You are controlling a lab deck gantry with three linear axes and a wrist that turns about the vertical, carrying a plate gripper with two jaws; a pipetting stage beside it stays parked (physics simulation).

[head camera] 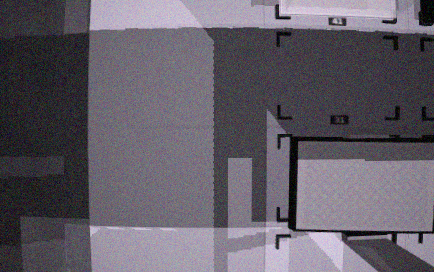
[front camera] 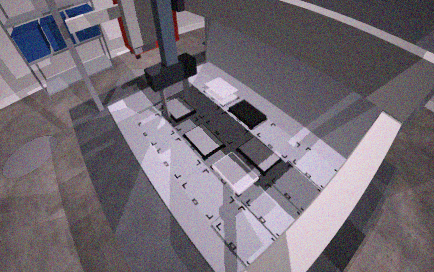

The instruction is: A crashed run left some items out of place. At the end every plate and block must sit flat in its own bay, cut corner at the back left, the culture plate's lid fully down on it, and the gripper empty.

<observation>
gripper: head camera; front camera
clear lid: front camera 231, 169; not seen in the head camera view (out of frame)
same spot on gripper: (head camera: 364, 244) = (front camera: 164, 109)
</observation>
